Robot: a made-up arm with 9 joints. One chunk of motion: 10 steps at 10 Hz.
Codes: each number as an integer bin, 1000 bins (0 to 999) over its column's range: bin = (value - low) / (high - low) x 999, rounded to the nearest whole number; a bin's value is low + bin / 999 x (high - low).
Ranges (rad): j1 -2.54..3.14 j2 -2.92..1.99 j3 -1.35..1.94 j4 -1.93..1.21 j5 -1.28..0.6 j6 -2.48..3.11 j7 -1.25..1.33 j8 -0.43..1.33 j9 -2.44..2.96
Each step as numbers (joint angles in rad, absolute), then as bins.
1 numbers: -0.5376 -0.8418 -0.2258 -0.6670 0.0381 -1.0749 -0.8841 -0.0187 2.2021
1 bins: 352 423 341 402 700 251 142 233 859
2 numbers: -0.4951 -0.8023 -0.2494 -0.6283 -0.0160 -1.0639 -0.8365 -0.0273 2.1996
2 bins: 360 431 334 414 672 253 160 229 858
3 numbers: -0.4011 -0.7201 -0.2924 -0.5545 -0.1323 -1.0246 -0.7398 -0.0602 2.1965
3 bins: 376 448 321 438 610 260 198 210 858
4 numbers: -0.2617 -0.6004 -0.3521 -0.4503 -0.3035 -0.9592 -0.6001 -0.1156 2.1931
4 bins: 401 472 303 471 519 272 252 178 857
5 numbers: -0.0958 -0.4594 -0.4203 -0.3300 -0.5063 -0.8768 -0.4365 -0.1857 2.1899
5 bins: 430 501 282 509 411 287 315 139 857
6 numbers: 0.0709 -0.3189 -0.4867 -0.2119 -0.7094 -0.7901 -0.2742 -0.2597 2.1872
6 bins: 459 529 262 547 303 302 378 97 856
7 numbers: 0.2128 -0.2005 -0.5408 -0.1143 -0.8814 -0.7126 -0.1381 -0.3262 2.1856
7 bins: 484 553 246 578 212 316 431 59 856
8 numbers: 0.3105 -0.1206 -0.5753 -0.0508 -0.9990 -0.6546 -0.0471 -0.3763 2.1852
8 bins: 501 570 235 598 149 326 466 30 856
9 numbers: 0.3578 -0.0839 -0.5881 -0.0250 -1.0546 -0.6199 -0.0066 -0.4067 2.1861
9 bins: 510 577 231 606 120 332 481 13 856
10 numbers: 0.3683 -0.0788 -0.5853 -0.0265 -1.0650 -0.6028 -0.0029 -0.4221 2.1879
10 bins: 512 578 232 606 114 335 483 4 856
